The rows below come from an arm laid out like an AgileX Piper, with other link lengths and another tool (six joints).
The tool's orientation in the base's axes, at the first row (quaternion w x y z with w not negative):
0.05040, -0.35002, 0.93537, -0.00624
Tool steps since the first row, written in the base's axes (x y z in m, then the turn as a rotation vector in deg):
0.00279, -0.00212, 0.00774, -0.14, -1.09, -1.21
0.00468, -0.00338, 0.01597, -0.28, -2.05, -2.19
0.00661, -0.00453, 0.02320, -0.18, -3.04, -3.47
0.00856, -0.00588, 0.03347, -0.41, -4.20, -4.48
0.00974, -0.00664, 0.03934, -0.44, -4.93, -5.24
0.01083, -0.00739, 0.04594, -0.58, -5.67, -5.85
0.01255, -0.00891, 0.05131, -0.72, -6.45, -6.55
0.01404, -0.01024, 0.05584, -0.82, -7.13, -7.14
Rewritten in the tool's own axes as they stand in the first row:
-0.00140, -0.00379, -0.00747, 0.93, -0.67, 1.16
-0.00273, -0.00636, -0.01551, 1.75, -1.26, 2.10
-0.00407, -0.00883, -0.02254, 2.44, -2.01, 3.36
-0.00557, -0.01161, -0.03259, 3.46, -2.69, 4.32
-0.00649, -0.01323, -0.03833, 4.03, -3.19, 5.05
-0.00741, -0.01482, -0.04481, 4.68, -3.63, 5.63
-0.00818, -0.01735, -0.05002, 5.36, -4.09, 6.29
-0.00884, -0.01954, -0.05441, 5.93, -4.51, 6.85

